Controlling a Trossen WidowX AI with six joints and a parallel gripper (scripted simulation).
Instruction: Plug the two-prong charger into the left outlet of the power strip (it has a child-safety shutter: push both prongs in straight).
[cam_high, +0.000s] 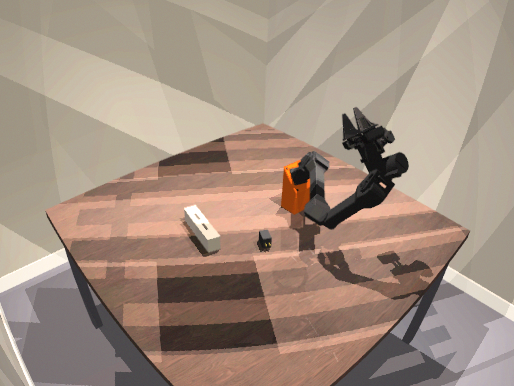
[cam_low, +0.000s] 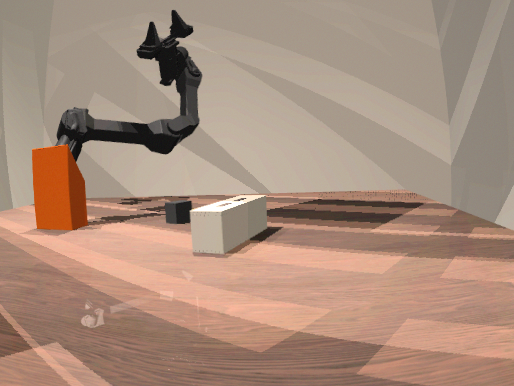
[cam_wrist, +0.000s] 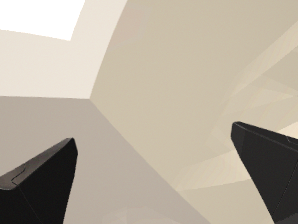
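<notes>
Right now my gripper tip is 130 mm short of the charger, 170 mm to the left of it and 510 mm above it.
</notes>
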